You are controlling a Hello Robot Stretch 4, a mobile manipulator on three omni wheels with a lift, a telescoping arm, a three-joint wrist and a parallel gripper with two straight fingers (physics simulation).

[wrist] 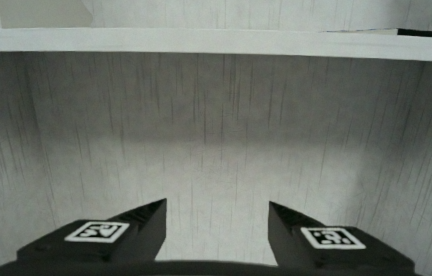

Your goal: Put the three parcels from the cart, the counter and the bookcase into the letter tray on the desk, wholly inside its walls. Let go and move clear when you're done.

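Frame: origin at the robot's base, x ahead, y left, z up, level; centimetres.
Seen in the pictures: gripper, fingertip midpoint: [217,218].
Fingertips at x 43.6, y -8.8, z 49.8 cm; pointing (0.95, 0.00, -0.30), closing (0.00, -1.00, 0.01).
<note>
Pixels of each thing's middle, then the offset from my fingertips to it. "spot": a spot on its surface instead.
- beige-grey object, body centre: [27,7] dx +25.8, dy +28.7, dz +15.6 cm
- thin light item with a black part, surface spot: [415,33] spot: dx +13.5, dy -19.0, dz +12.3 cm
The bookcase [215,42] fills the wrist view, with a pale horizontal shelf board crossing near the top and a grey streaked back panel below it. My gripper [217,218] is open, its two dark fingers apart in front of the compartment below that board, with the back panel showing between them. No parcel can be made out in this view. The cart, the counter, the desk and the letter tray do not show.
Above the shelf board, part of a beige-grey object [45,14] shows at the top left. A thin light item with a black part [415,33] lies at the top right. The compartment's side walls [12,135] stand at left and right.
</note>
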